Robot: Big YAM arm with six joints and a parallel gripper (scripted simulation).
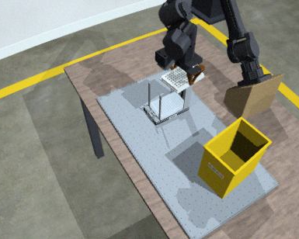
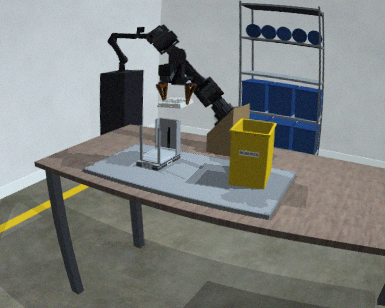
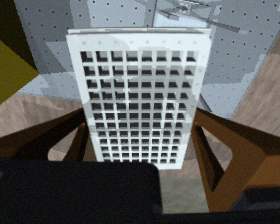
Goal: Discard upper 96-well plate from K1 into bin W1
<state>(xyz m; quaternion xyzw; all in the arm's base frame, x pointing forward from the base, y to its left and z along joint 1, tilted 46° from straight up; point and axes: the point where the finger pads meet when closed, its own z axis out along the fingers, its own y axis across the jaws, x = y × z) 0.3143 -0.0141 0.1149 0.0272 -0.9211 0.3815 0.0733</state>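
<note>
The yellow plastics bin W1 lies 290 mm to the left of my hand and 140 mm below it.
</note>
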